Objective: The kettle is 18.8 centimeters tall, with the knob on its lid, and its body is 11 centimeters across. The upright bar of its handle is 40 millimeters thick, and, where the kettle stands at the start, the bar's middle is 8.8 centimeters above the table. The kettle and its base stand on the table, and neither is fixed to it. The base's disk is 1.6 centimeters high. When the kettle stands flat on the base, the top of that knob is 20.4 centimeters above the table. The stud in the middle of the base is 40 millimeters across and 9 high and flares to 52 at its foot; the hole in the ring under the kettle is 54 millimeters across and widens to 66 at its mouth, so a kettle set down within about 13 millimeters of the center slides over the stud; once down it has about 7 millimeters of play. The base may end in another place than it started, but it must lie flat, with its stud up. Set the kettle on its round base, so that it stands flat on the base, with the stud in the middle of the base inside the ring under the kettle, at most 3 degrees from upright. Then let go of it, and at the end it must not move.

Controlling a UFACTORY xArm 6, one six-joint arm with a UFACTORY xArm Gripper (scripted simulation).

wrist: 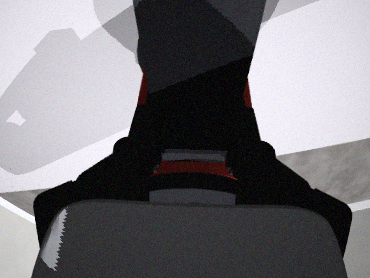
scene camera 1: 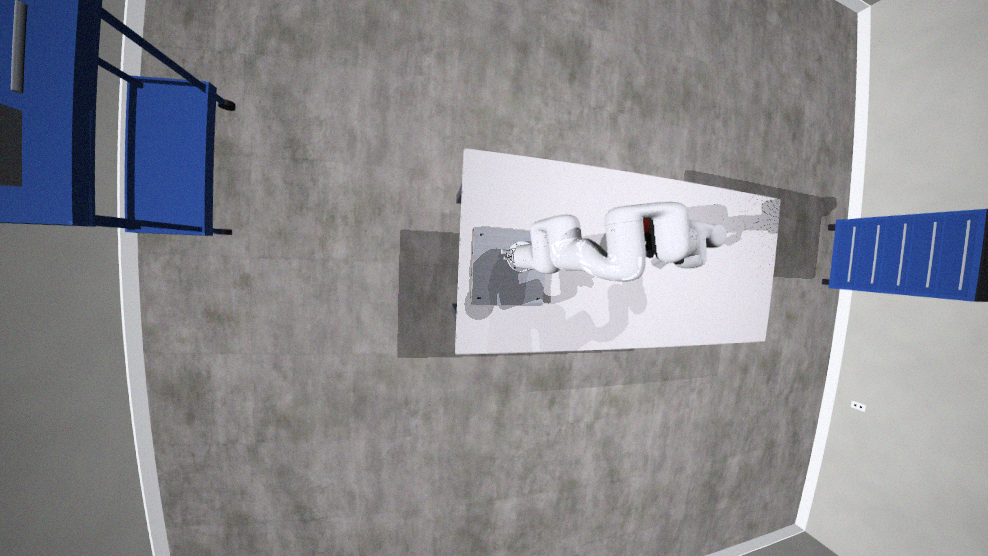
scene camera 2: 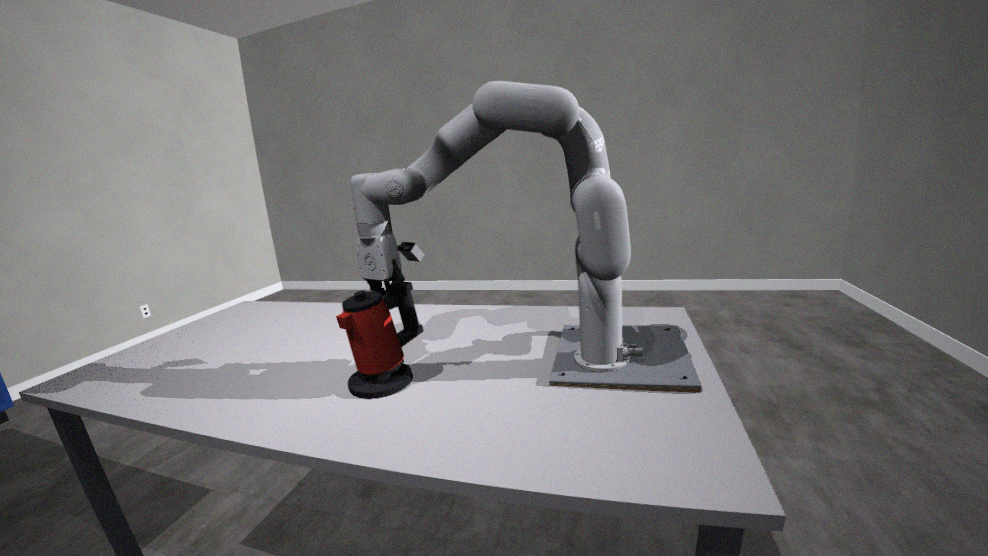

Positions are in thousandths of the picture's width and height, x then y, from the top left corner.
Labels:
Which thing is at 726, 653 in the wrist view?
The gripper.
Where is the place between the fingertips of the gripper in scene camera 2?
392, 551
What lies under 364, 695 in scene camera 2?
A black round base.

